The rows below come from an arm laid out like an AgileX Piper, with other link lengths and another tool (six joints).
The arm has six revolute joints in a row. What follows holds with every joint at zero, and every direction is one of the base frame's.
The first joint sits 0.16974 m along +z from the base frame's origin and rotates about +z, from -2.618 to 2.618 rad.
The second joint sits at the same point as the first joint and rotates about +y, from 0 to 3.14 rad.
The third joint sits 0.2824 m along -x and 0.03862 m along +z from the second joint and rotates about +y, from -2.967 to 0 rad.
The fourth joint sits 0.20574 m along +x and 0.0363 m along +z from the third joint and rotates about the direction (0.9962, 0, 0.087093), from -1.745 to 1.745 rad.
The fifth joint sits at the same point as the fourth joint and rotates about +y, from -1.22 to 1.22 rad.
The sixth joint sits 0.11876 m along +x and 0.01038 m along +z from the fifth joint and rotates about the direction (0.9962, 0, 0.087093), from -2.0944 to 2.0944 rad.
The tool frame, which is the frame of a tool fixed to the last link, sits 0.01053 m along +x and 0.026 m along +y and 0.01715 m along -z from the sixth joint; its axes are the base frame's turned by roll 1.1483, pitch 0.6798 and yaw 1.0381 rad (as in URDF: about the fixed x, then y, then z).
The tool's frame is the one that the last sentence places.
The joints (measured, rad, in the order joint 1, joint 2, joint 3, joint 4, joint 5, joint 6), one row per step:
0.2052, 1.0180, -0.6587, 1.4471, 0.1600, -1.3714
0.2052, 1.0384, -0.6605, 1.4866, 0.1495, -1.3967
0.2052, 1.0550, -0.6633, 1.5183, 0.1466, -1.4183
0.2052, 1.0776, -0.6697, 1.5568, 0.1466, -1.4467
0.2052, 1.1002, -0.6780, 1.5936, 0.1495, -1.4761
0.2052, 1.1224, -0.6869, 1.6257, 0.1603, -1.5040
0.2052, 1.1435, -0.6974, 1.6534, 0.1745, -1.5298
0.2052, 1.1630, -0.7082, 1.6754, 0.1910, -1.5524
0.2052, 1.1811, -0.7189, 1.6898, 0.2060, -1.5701
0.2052, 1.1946, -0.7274, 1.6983, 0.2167, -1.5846
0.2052, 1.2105, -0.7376, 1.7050, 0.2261, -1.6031
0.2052, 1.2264, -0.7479, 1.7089, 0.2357, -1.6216
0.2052, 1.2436, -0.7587, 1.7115, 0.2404, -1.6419
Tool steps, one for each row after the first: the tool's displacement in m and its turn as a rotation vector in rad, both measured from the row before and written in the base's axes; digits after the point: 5 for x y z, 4 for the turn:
0.00464, -0.00002, -0.00253, 0.0081, 0.0156, -0.0137
0.00345, 0.00056, -0.00178, 0.0068, 0.0121, -0.0056
0.00462, 0.00115, -0.00187, 0.0073, 0.0138, -0.0031
0.00461, 0.00144, -0.00144, 0.0060, 0.0114, 0.0002
0.00406, 0.00224, -0.00126, 0.0059, 0.0100, 0.0085
0.00383, 0.00255, -0.00060, 0.0057, 0.0066, 0.0122
0.00343, 0.00270, -0.00026, 0.0047, 0.0041, 0.0151
0.00323, 0.00242, -0.00026, 0.0020, 0.0027, 0.0146
0.00247, 0.00170, -0.00021, -0.0016, 0.0003, 0.0116
0.00310, 0.00158, -0.00054, -0.0072, -0.0010, 0.0124
0.00306, 0.00156, -0.00070, -0.0095, -0.0019, 0.0136
0.00363, 0.00103, -0.00121, -0.0142, -0.0019, 0.0103

